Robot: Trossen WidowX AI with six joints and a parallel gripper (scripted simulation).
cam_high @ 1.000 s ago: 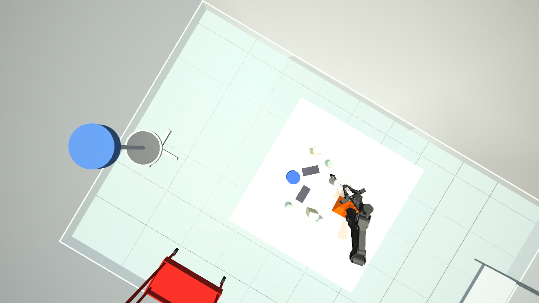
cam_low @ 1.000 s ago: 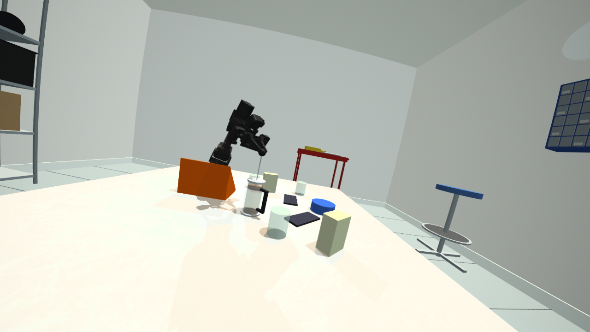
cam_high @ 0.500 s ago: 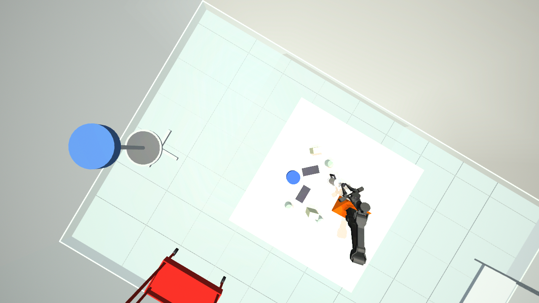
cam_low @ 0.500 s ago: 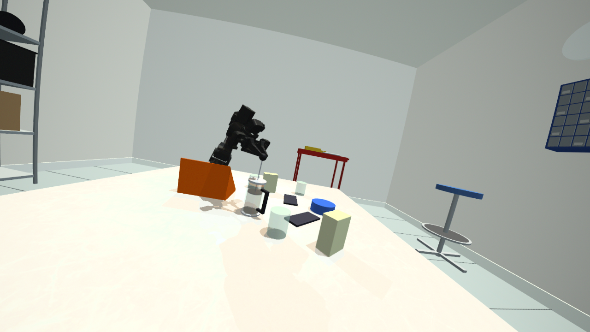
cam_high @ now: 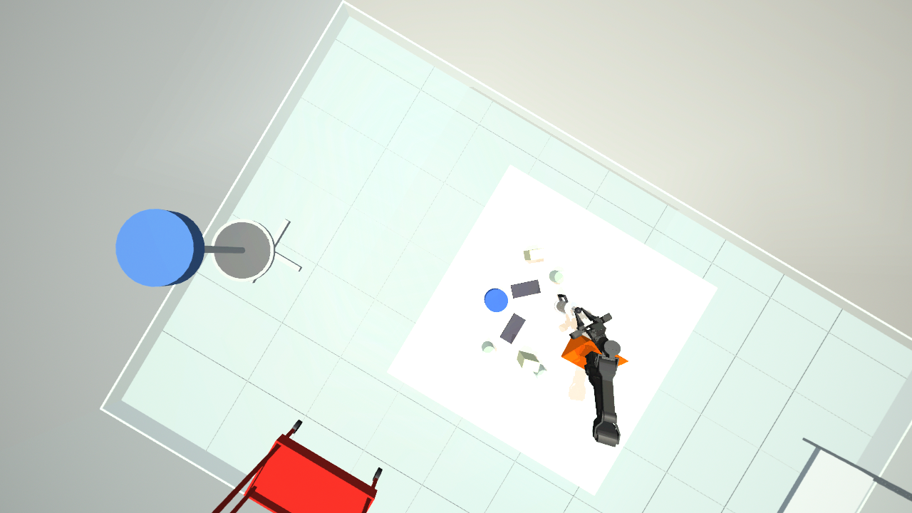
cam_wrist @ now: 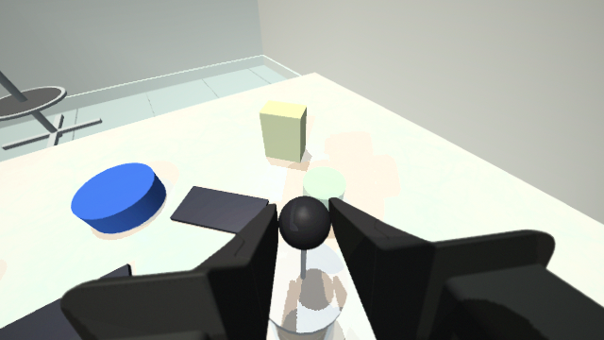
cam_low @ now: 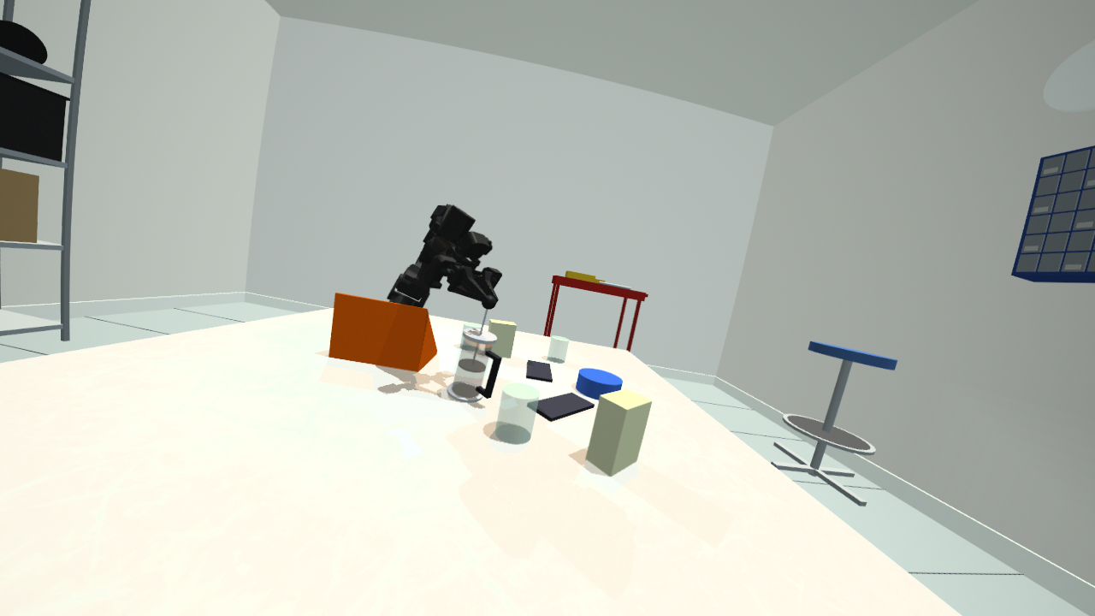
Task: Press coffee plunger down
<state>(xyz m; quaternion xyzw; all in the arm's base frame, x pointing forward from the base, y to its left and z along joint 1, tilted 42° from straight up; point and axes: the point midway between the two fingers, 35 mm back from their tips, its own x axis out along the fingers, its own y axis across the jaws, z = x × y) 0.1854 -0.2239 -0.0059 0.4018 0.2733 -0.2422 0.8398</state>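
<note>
The coffee press is 110 mm below my gripper tip. Also, from my gripper tip: blue disc (320 mm ahead, 120 mm to the left, 190 mm below).
</note>
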